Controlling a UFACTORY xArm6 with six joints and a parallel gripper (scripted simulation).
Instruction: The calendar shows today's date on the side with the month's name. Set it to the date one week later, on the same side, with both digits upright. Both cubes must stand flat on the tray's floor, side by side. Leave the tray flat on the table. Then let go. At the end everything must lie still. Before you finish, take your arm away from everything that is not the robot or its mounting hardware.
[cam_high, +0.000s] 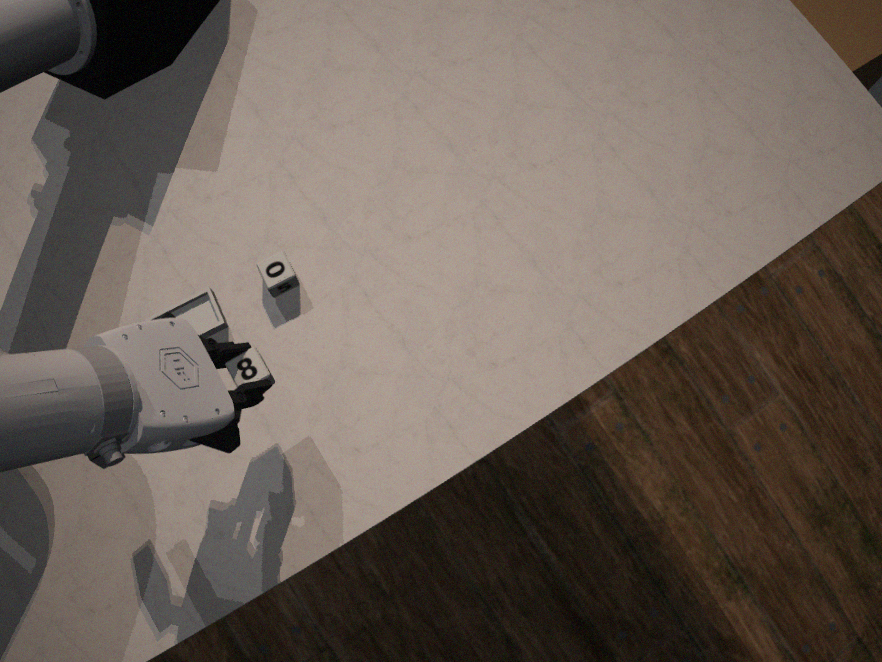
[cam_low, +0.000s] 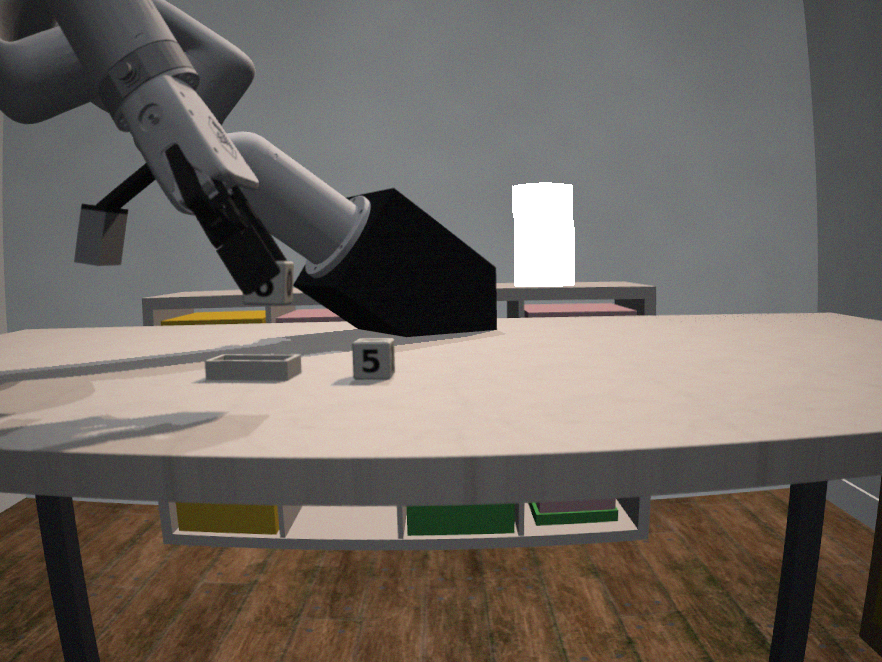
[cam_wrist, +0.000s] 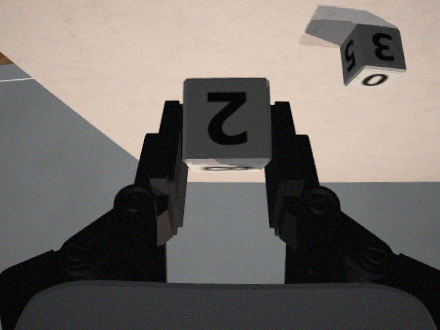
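Right now my hand is 2 cm above the white cube and 1 cm to the right of it. Also, from my hand: grey tray: 11 cm behind, 9 cm below.
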